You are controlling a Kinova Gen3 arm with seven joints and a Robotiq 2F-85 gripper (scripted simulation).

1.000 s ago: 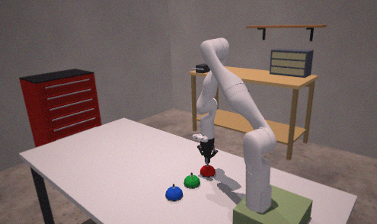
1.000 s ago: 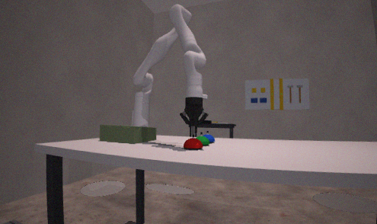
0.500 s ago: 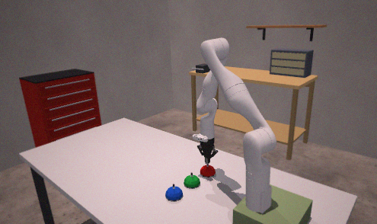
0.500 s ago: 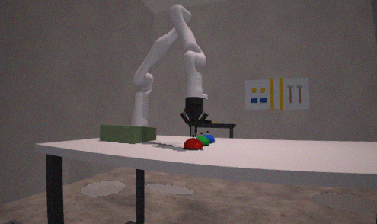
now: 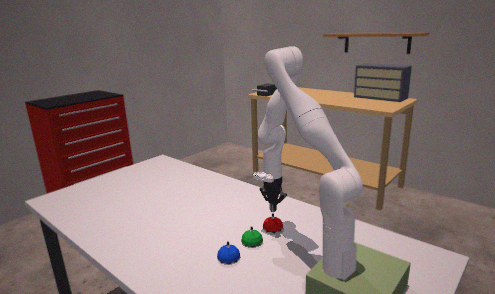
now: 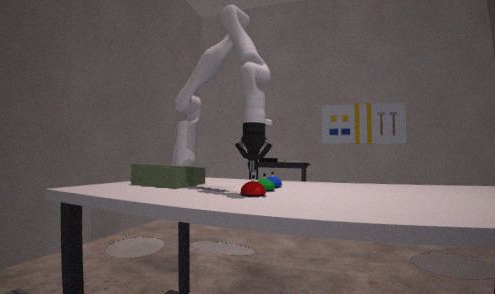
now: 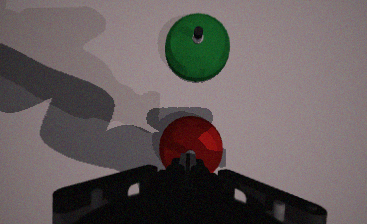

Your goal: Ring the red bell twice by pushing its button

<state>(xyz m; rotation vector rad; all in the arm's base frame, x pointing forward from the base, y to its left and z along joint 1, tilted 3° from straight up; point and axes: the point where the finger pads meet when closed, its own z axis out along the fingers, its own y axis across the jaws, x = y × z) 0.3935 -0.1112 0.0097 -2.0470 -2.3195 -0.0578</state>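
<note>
My hand is 6 cm above the red bell. The rest, counted from my hand: green bell 13 cm to the left, 6 cm below, 1 cm behind; blue bell 26 cm to the left, 6 cm below, 3 cm behind.
</note>
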